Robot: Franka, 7 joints.
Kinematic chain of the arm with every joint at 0, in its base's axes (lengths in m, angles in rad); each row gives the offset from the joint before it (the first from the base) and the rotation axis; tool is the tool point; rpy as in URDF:
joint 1: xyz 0 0 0.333 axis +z
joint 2: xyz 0 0 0 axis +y
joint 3: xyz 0 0 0.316 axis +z
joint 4: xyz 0.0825 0 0 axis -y
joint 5: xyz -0.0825 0 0.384 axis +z
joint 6: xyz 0 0 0 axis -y
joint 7: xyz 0.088 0 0 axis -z
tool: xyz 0 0 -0.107 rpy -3.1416 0 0
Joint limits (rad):
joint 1: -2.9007..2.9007
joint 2: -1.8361..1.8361
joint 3: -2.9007..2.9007
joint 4: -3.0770..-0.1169
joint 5: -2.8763..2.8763
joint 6: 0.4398..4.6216
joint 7: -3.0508..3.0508
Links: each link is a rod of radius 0.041 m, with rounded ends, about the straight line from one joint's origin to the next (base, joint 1, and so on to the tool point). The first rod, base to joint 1, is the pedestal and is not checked.
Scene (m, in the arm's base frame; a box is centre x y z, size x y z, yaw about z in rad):
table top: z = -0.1
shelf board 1: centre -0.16 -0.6 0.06 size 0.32 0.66 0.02 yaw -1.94
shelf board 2: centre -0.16 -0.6 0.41 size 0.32 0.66 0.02 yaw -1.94
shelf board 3: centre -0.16 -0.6 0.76 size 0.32 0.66 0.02 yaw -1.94
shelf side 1: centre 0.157 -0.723 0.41 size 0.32 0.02 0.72 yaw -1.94
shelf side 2: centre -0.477 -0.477 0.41 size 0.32 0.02 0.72 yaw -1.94
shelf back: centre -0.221 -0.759 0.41 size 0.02 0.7 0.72 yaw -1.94
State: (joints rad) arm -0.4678 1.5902 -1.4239 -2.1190 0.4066 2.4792 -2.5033
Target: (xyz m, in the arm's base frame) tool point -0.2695 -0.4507 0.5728
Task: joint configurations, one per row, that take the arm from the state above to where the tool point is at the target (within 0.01 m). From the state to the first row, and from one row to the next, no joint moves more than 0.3 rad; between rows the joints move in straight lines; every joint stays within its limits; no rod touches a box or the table.
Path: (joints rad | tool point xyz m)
1: -0.2218 1.5346 -1.4244 -2.3357 0.3904 2.3142 -2.5033 | -0.1047 -0.4858 0.2525
2: 0.0241 1.4789 -1.4249 -2.5524 0.3742 2.1492 -2.5033 | -0.0720 -0.4012 0.2512
3: 0.2701 1.4233 -1.4254 -2.7690 0.3579 1.9843 -2.5033 | -0.0566 -0.3096 0.2483
4: 0.0443 1.4995 -1.6762 -2.7145 0.3745 2.1193 -2.5033 | -0.1221 -0.3380 0.3417
5: -0.1815 1.5758 -1.9270 -2.6599 0.3911 2.2543 -2.5033 | -0.1796 -0.3271 0.4542
6: -0.4073 1.6520 -2.1778 -2.6053 0.4077 2.3894 -2.5033 | -0.2048 -0.2835 0.5728
7: -0.5392 1.5392 -2.0765 -2.3821 0.4118 2.4593 -2.5033 | -0.2371 -0.3704 0.5765
8: -0.6711 1.4265 -1.9751 -2.1589 0.4159 2.5292 -2.5033 | -0.2695 -0.4507 0.5728

